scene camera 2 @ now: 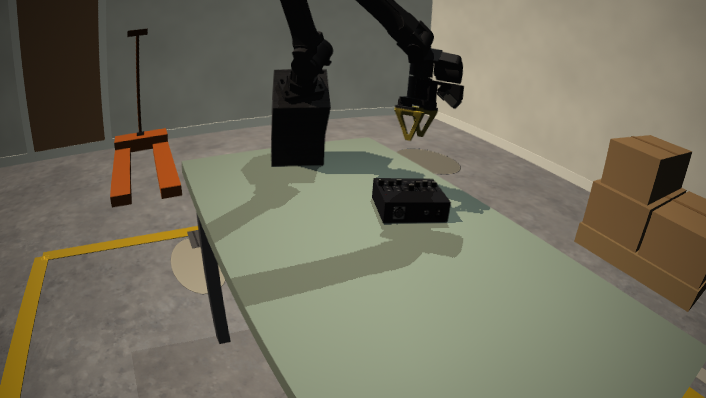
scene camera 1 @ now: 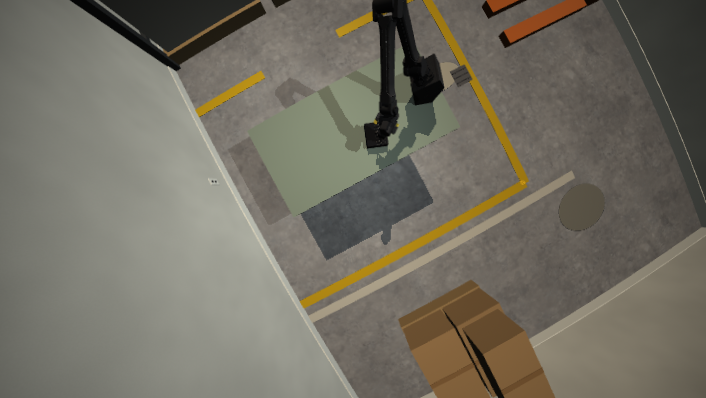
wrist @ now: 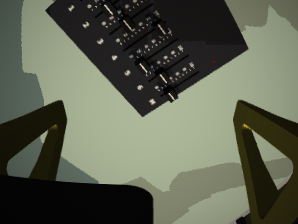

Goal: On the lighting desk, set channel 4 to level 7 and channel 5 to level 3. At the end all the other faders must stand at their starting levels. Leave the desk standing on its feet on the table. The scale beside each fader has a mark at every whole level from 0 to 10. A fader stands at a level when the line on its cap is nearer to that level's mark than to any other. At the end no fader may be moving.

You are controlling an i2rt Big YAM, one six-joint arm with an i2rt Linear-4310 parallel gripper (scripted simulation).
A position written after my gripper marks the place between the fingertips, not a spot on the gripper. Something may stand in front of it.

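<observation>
My own gripper (scene camera 2: 414,138) is here for me to see, and the wrist view shows my gripper (wrist: 150,109) too.
</observation>
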